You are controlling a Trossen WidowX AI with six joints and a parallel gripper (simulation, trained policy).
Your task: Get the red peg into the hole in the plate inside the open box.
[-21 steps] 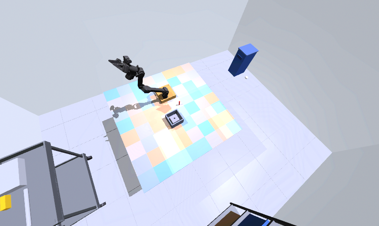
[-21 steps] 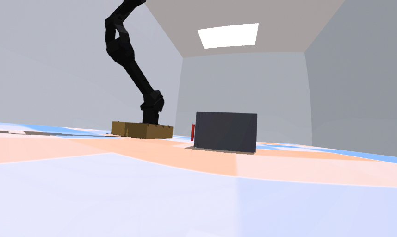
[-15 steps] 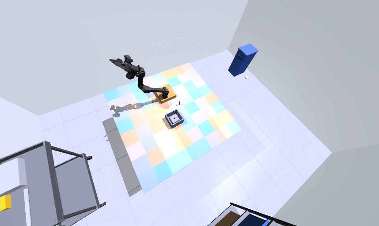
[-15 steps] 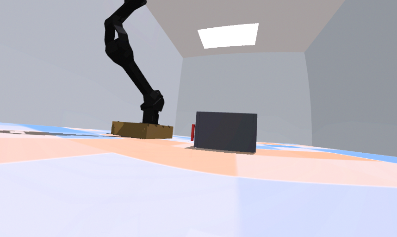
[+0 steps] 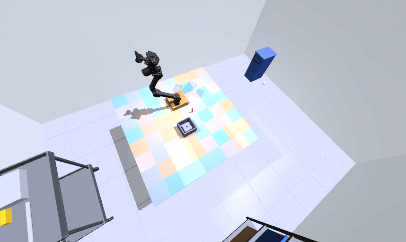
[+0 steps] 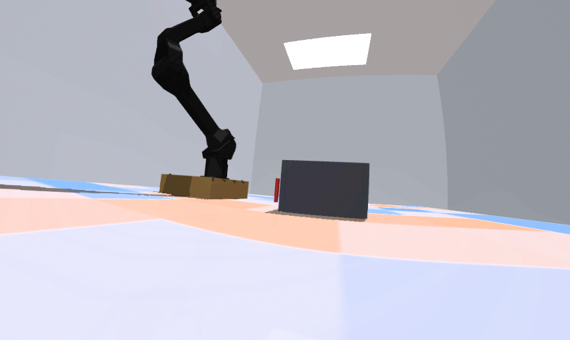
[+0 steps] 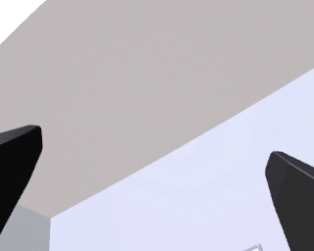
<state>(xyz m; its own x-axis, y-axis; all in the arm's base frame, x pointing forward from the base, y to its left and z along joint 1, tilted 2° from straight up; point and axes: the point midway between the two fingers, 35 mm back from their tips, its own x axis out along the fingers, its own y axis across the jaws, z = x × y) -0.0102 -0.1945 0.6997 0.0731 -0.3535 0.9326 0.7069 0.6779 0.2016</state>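
Right now my gripper tip is 750 mm above the red peg, 350 mm to the right of it and 170 mm short of it. Round my gripper tip: grey box: 760 mm below, 350 mm ahead, 200 mm to the left.
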